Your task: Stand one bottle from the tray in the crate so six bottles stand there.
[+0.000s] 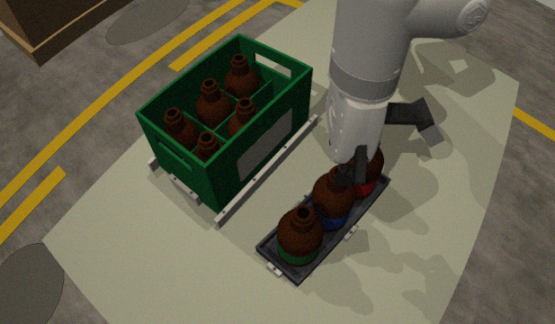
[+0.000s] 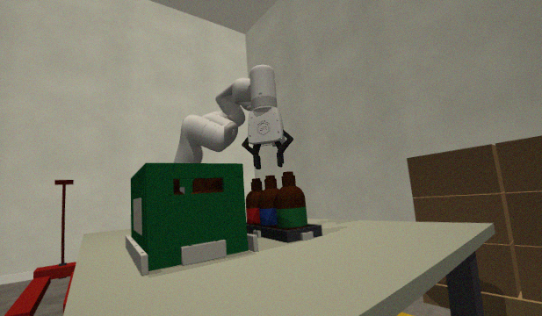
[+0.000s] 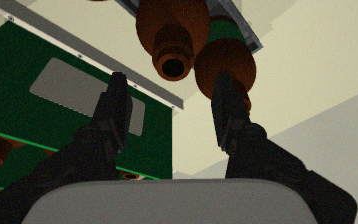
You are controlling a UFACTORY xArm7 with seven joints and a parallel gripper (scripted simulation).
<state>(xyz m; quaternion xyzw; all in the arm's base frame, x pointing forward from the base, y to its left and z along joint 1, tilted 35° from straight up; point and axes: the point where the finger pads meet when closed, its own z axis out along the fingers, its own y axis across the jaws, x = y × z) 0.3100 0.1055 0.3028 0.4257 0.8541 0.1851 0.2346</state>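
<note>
Right now the dark tray is 190 mm below my hand. Also, from my hand: green crate (10 mm behind, 240 mm to the right, 120 mm below).
</note>
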